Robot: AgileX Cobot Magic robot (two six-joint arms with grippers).
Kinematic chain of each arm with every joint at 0, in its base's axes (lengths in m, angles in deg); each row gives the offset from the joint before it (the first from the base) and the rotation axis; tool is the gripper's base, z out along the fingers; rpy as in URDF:
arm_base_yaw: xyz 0 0 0.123 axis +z
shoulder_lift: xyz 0 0 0 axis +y
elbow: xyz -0.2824 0 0.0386 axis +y
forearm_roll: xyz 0.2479 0 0.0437 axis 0.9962 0 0.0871
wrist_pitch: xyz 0 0 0 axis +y
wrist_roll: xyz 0.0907 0 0.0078 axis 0.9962 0 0.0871
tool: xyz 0 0 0 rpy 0 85 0
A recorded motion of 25 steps. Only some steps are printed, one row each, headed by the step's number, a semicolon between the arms.
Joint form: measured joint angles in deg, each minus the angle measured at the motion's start. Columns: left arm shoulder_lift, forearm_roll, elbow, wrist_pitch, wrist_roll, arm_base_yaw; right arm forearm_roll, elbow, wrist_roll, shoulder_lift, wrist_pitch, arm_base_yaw.
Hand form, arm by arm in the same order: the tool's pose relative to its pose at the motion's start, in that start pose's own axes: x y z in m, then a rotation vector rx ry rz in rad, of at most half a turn. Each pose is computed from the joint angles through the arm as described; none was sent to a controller.
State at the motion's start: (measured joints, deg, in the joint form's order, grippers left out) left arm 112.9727 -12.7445 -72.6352 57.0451 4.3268 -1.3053; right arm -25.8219 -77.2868 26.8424 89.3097 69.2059 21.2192
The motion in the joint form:
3: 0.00 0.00 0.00 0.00 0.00 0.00; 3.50 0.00 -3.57 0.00 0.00 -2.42
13: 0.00 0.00 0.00 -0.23 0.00 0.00; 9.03 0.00 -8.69 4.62 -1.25 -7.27
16: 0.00 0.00 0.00 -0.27 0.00 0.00; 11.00 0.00 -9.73 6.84 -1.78 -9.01
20: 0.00 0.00 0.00 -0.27 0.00 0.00; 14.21 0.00 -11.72 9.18 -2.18 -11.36
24: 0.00 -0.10 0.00 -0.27 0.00 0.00; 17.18 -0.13 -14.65 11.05 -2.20 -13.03
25: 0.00 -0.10 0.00 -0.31 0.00 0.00; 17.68 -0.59 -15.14 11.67 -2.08 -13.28
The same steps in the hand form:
3: 0.0000 0.0000 0.0000 0.0000 0.0000 0.0000; 0.0003 -0.0073 0.0047 -0.0365 0.0360 -0.0030
13: -0.0004 0.0000 0.0000 -0.0003 -0.0040 0.0000; -0.0051 -0.0120 0.0403 -0.0855 0.1424 -0.0049
16: -0.0004 0.0000 0.0000 -0.0004 -0.0047 0.0000; -0.0066 -0.0130 0.0565 -0.1032 0.1869 0.0086
20: -0.0004 0.0000 0.0000 -0.0004 -0.0047 0.0000; -0.0070 -0.0159 0.0743 -0.1383 0.2418 0.0272
24: -0.0004 -0.0001 0.0000 0.0011 -0.0048 -0.0010; -0.0069 -0.0171 0.0875 -0.1772 0.2854 0.0215
25: -0.0005 -0.0001 0.0000 0.0010 -0.0055 -0.0010; -0.0083 -0.0169 0.0901 -0.1840 0.2922 0.0206

